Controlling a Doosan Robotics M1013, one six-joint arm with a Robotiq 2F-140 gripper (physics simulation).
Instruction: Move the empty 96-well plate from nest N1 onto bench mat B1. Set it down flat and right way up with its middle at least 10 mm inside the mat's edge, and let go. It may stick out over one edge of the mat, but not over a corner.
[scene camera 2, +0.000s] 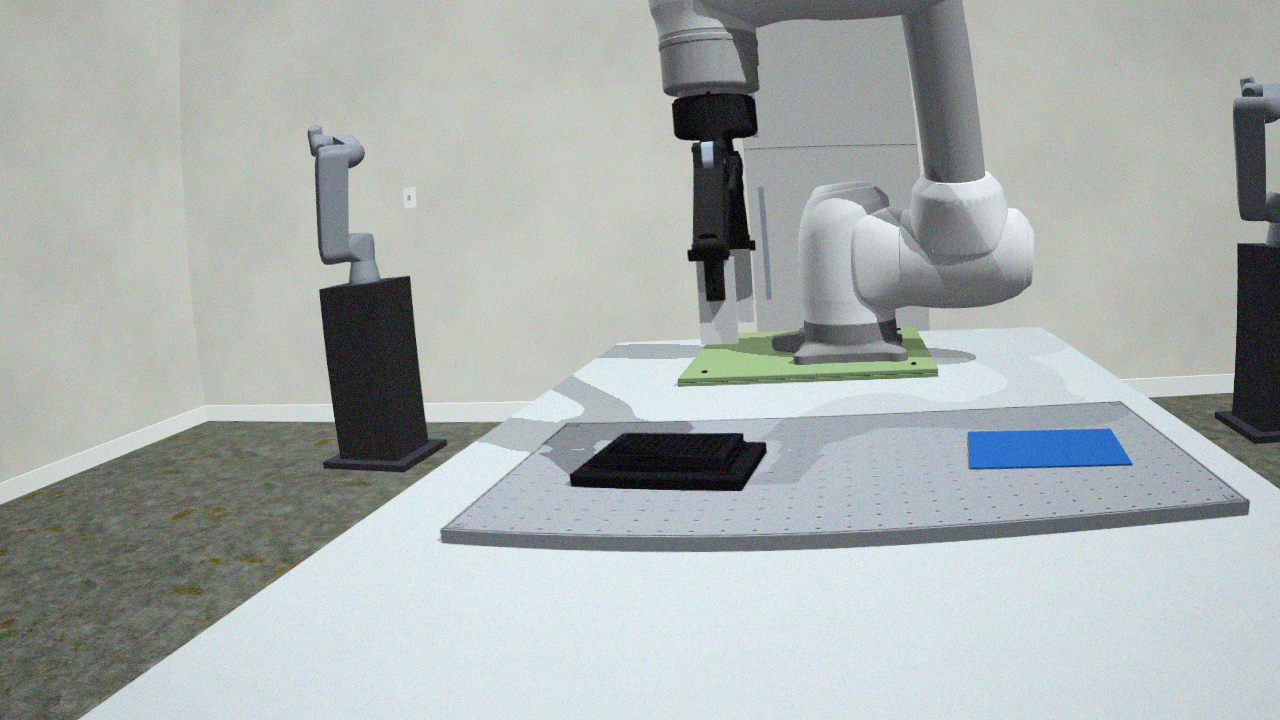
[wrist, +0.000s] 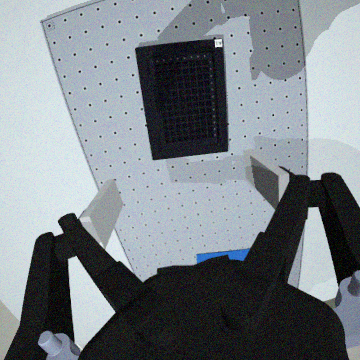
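The black 96-well plate sits flat and upright in the black nest, on the left part of the pegboard in the scene view. The two are nearly the same colour, so their border is hard to see. The blue bench mat lies flat at the right; in the wrist view most of it is hidden behind the gripper body. My gripper is open and empty, pointing down, well above the board. In the wrist view the plate appears beyond the fingertips.
The grey perforated board lies on the white table and carries the nest and mat. The arm's base stands on a green plate at the back. Other arms stand on dark pedestals beyond the table.
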